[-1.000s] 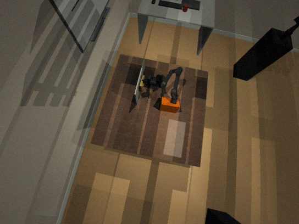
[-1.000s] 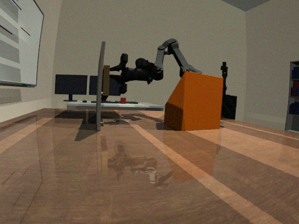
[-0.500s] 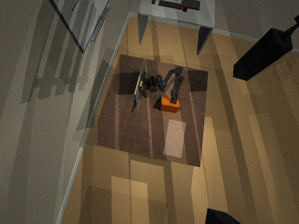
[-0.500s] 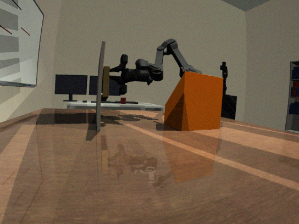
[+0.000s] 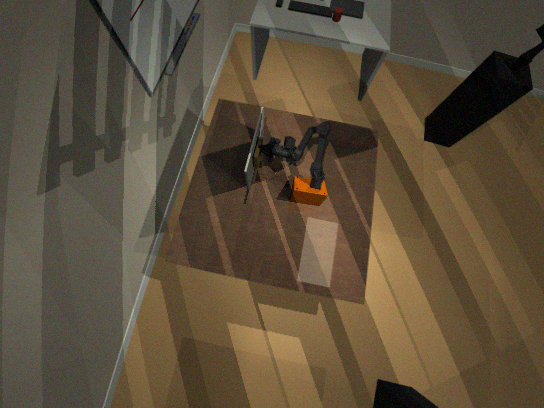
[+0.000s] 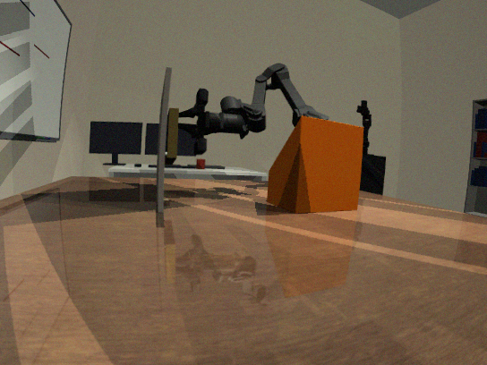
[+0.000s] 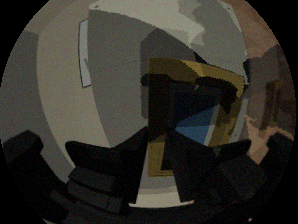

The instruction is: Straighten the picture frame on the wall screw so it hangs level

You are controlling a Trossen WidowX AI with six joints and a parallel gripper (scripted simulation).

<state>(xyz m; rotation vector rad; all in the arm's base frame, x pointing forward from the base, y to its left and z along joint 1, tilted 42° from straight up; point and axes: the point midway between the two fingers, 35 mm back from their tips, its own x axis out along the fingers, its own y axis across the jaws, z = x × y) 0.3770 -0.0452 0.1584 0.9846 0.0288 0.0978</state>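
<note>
Now: the picture frame 5 cm below my gripper tip, 1 cm to the left of it and 1 cm ahead of it. Round my gripper tip: wall panel (6 cm below, 2 cm ahead, 1 cm to the right).
</note>
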